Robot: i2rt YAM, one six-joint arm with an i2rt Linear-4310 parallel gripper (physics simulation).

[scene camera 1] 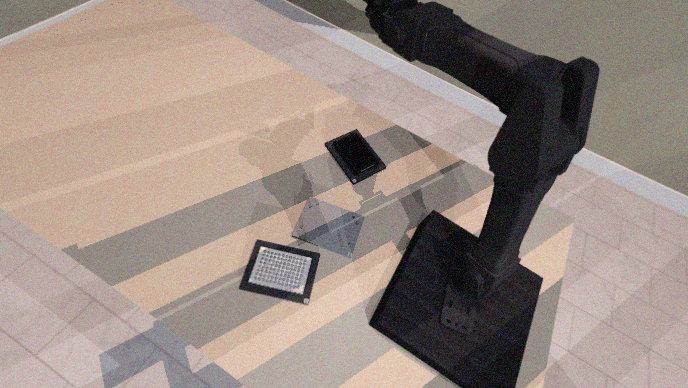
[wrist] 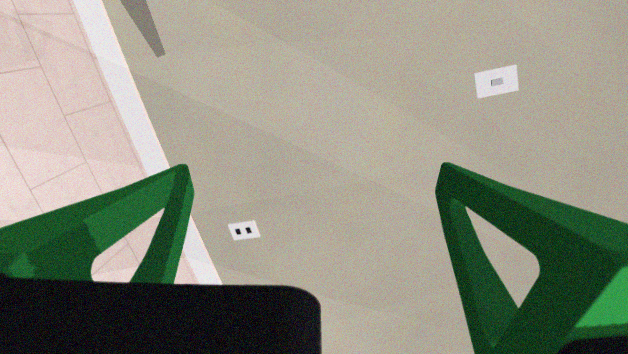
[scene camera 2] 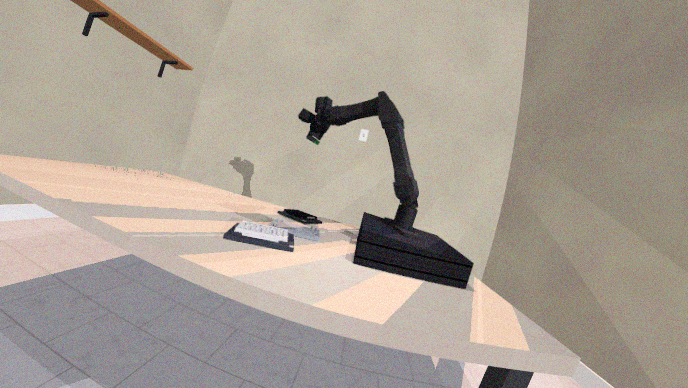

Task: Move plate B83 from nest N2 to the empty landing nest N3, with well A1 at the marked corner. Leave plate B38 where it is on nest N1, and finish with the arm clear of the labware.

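Observation:
A white well plate (scene camera 1: pixel 280 270) (scene camera 2: pixel 260 231) lies flat on a black nest (scene camera 1: pixel 311 270) (scene camera 2: pixel 250 240). A black plate (scene camera 1: pixel 356 154) (scene camera 2: pixel 301 215) appears to sit on another black nest (scene camera 1: pixel 367 172), farther back. Between them lies a bare grey nest (scene camera 1: pixel 330 225) (scene camera 2: pixel 305 231) with small pegs and a pale corner mark. Plate and nest names and well A1 cannot be read. My gripper (scene camera 2: pixel 314 140) (wrist: pixel 314 177) is open and empty, high above the labware; its green fingers stand wide apart in the wrist view. Its fingers do not show in scene camera 1.
The arm's black base (scene camera 1: pixel 415 300) (scene camera 2: pixel 410 260) stands on the striped-looking wooden table (scene camera 1: pixel 125 110) (scene camera 2: pixel 360 297), right of the nests. A wooden shelf (scene camera 2: pixel 135 32) is on the wall at upper left. The wrist view faces the wall, with an outlet (wrist: pixel 244 230) and a switch plate (wrist: pixel 487 85).

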